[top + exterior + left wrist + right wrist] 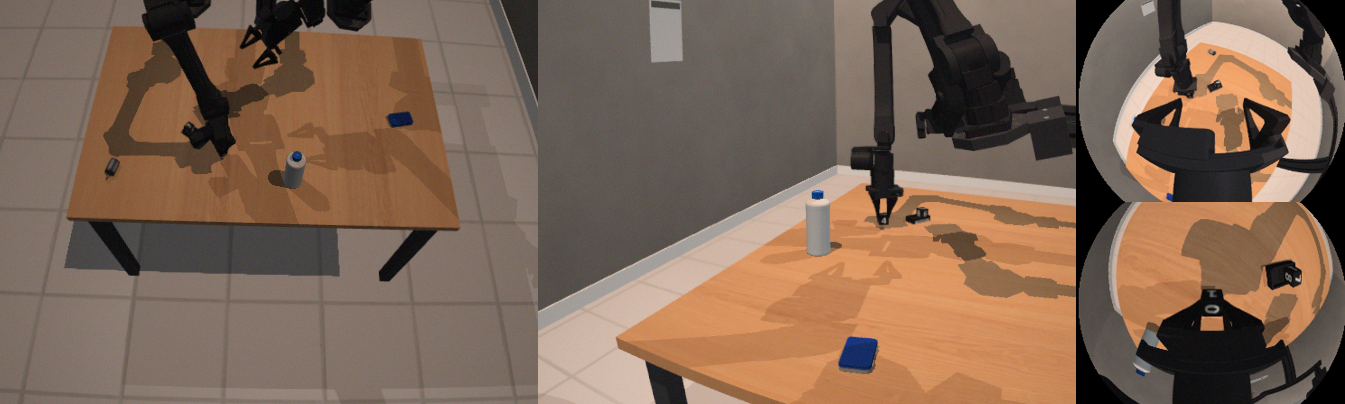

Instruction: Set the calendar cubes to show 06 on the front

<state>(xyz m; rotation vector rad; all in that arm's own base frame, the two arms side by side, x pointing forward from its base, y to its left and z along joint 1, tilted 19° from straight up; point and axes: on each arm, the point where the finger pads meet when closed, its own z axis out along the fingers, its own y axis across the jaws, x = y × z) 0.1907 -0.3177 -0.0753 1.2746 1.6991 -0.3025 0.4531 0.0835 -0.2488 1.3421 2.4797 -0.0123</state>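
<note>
The black cube lies 1 cm below my right hand. Round my right hand: white bottle (26 cm to the left, 9 cm ahead, 4 cm above); then blue pad (67 cm to the left, 21 cm behind, 3 cm below).
</note>
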